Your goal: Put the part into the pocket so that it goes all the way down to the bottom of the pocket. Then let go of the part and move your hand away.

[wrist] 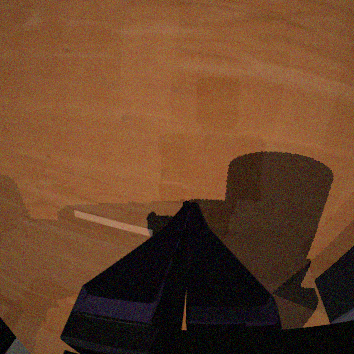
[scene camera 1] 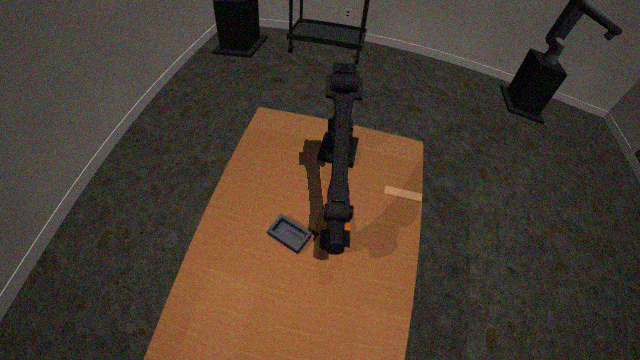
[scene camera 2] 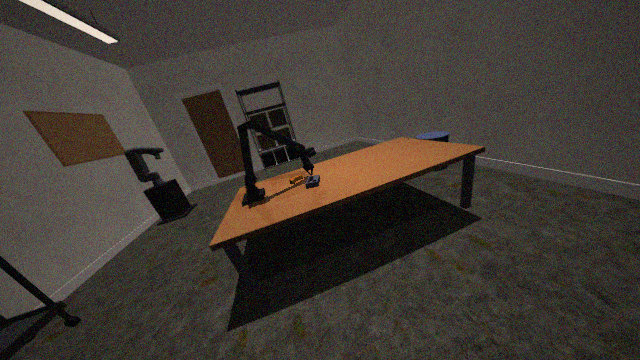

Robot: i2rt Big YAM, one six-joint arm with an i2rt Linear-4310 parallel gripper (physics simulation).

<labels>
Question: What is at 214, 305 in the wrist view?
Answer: My gripper.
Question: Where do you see a pocket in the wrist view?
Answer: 327, 283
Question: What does my gripper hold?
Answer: Nothing.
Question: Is my gripper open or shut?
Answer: Shut.
</labels>
